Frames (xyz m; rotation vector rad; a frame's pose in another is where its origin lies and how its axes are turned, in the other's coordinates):
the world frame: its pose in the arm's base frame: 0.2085 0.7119 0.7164 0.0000 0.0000 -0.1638
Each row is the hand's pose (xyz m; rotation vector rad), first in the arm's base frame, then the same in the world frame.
Working: the arm's base frame: its pose in the world frame: -0.0896 -0.7364 -0.7164 0.0000 0.0000 0.1638

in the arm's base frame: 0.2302 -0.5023 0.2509 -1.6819 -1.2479 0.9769
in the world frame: 0.2194 -1.1944 -0.4655 -1.5987 -1.4029 1.0735
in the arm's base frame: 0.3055 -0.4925 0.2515 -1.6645 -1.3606 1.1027
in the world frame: 0.2921 -1.1725 -0.4649 -1.5750 -1.5186 1.1948
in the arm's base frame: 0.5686 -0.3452 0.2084 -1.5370 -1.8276 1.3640
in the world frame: 0.5277 -0.9842 -0.5080 -1.4133 -1.9909 1.4355
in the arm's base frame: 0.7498 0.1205 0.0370 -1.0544 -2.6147 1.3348
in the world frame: 0.6305 -0.4952 -0.6794 0.8303 2.6708 -1.3226
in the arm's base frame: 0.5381 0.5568 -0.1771 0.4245 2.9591 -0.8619
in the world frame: 0.3505 -0.0993 -0.8935 0.1785 2.9423 -0.8432
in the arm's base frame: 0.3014 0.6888 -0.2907 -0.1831 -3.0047 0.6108
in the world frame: 0.0954 -0.0076 -1.0071 0.0640 -3.0404 0.6239
